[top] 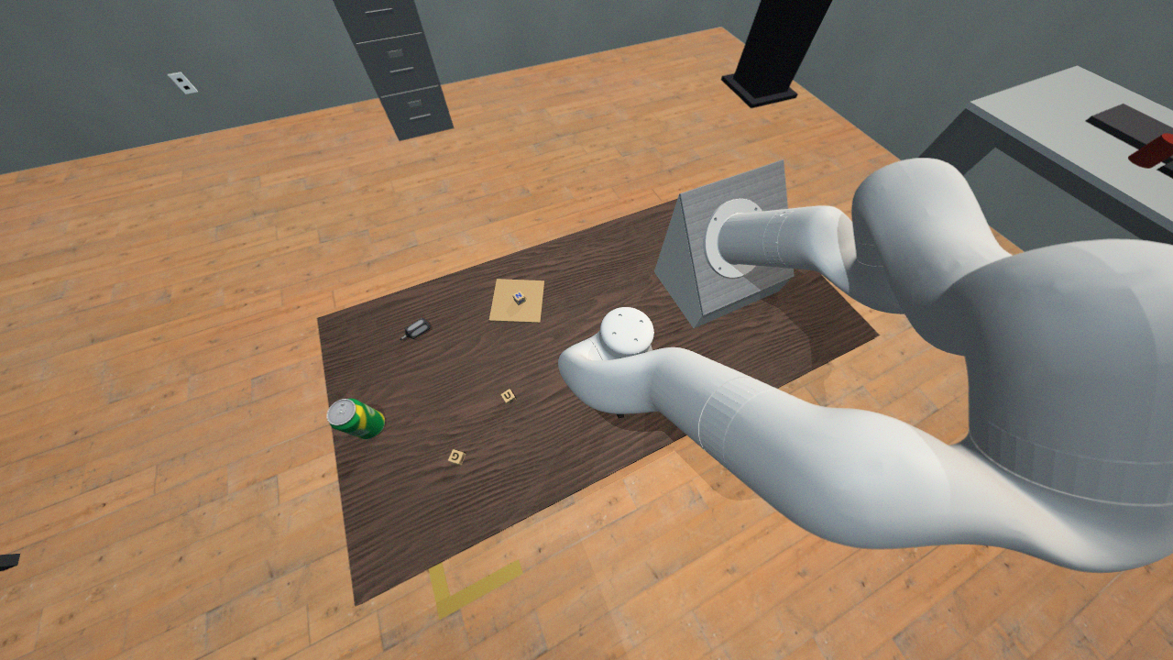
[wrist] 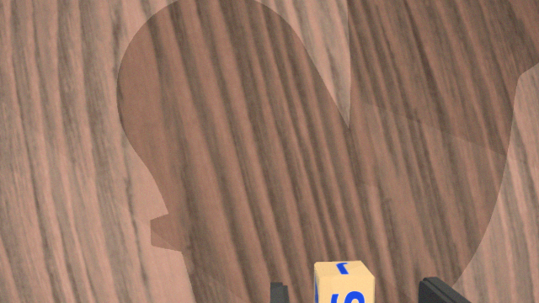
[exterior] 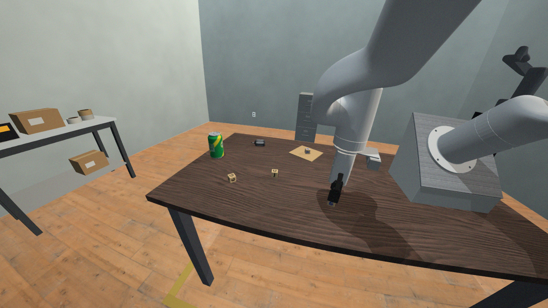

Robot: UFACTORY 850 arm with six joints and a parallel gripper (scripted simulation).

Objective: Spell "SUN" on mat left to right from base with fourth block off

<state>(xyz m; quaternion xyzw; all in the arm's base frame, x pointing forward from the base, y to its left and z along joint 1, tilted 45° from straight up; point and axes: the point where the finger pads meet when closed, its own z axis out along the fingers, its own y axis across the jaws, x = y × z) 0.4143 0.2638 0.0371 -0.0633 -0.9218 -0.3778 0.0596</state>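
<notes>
The s block is 4 cm below my hand. The rest, counted from my hand: n block 35 cm to the right, 12 cm ahead, 4 cm below; then g block 37 cm ahead, 4 cm below; then u block 23 cm ahead, 9 cm to the right, 4 cm below.
</notes>
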